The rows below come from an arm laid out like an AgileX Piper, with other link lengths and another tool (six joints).
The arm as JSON. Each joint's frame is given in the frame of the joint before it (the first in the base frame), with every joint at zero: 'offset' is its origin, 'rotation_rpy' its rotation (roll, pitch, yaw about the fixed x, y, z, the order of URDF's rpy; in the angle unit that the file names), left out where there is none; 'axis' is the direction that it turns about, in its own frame. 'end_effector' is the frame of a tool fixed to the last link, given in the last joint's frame.
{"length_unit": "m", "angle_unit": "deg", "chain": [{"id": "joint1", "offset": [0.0, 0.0, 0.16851], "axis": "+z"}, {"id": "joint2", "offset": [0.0, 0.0, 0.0], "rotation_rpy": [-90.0, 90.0, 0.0], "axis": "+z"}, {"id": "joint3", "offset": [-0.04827, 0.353, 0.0], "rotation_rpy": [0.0, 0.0, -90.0], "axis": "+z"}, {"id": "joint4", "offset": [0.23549, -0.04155, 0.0], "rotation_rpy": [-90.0, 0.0, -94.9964], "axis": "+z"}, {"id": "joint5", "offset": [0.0, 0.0, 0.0], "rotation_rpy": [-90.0, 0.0, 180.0], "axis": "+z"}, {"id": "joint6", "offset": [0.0, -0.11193, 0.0], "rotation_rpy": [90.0, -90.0, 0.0], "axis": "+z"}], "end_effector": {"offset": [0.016, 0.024, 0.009], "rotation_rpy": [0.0, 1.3, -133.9]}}
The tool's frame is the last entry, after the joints.
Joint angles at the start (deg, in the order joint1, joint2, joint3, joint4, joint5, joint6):
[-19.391, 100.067, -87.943, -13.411, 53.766, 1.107]
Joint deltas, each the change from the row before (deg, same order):
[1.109, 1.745, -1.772, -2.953, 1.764, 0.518]
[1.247, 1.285, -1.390, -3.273, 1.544, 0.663]
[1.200, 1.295, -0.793, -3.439, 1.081, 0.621]
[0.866, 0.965, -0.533, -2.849, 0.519, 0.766]
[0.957, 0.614, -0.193, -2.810, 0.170, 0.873]
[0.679, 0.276, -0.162, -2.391, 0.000, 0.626]
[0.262, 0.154, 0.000, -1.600, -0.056, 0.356]
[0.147, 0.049, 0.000, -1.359, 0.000, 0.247]
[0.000, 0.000, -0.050, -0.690, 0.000, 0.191]
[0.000, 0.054, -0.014, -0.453, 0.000, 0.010]
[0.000, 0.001, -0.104, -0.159, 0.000, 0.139]
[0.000, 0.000, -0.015, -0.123, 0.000, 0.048]
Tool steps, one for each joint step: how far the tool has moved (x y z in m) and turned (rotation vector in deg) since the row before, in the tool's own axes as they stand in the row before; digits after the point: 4 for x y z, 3 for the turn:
[-0.0063, -0.0002, 0.0075, 0.472, 2.362, -2.122]
[-0.0060, 0.0004, 0.0044, 0.988, 2.270, -2.168]
[-0.0056, 0.0015, 0.0062, 1.076, 2.382, -2.369]
[-0.0044, 0.0002, 0.0044, 1.210, 1.739, -1.578]
[-0.0044, 0.0008, 0.0021, 1.487, 1.352, -1.506]
[-0.0026, -0.0006, -0.0001, 1.574, 0.950, -1.174]
[-0.0005, -0.0008, 0.0006, 1.030, 0.728, -0.727]
[0.0004, -0.0011, 0.0001, 0.905, 0.653, -0.575]
[0.0007, -0.0011, 0.0000, 0.505, 0.340, -0.131]
[0.0003, -0.0005, 0.0005, 0.282, 0.257, -0.238]
[0.0001, -0.0007, -0.0003, 0.181, 0.036, 0.112]
[0.0001, -0.0002, 0.0000, 0.094, 0.058, -0.006]

